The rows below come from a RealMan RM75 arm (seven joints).
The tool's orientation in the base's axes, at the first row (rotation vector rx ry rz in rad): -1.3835, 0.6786, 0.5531
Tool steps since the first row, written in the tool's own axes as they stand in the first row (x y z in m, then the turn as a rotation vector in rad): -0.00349, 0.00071, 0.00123, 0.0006, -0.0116, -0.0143; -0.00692, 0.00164, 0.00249, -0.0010, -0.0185, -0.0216; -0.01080, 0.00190, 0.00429, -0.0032, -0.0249, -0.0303; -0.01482, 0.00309, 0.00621, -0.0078, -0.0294, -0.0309; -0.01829, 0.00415, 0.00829, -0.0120, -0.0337, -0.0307; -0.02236, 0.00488, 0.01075, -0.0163, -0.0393, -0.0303; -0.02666, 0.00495, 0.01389, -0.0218, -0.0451, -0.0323; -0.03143, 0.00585, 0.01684, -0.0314, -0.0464, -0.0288; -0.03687, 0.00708, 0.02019, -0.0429, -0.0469, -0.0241; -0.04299, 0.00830, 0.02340, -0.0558, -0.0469, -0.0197; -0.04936, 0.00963, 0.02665, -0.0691, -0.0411, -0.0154
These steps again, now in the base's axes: -0.00280, 0.00143, 0.00208, 0.0071, -0.0156, 0.0068; -0.00570, 0.00291, 0.00397, 0.0101, -0.0236, 0.0124; -0.00839, 0.00487, 0.00667, 0.0122, -0.0329, 0.0179; -0.01182, 0.00706, 0.00884, 0.0121, -0.0338, 0.0243; -0.01476, 0.00938, 0.01071, 0.0123, -0.0340, 0.0303; -0.01784, 0.01205, 0.01326, 0.0133, -0.0341, 0.0373; -0.02053, 0.01533, 0.01648, 0.0134, -0.0365, 0.0452; -0.02417, 0.01854, 0.01944, 0.0080, -0.0329, 0.0531; -0.02846, 0.02221, 0.02268, 0.0009, -0.0278, 0.0620; -0.03323, 0.02576, 0.02640, -0.0076, -0.0230, 0.0715; -0.03824, 0.02937, 0.03023, -0.0205, -0.0176, 0.0773
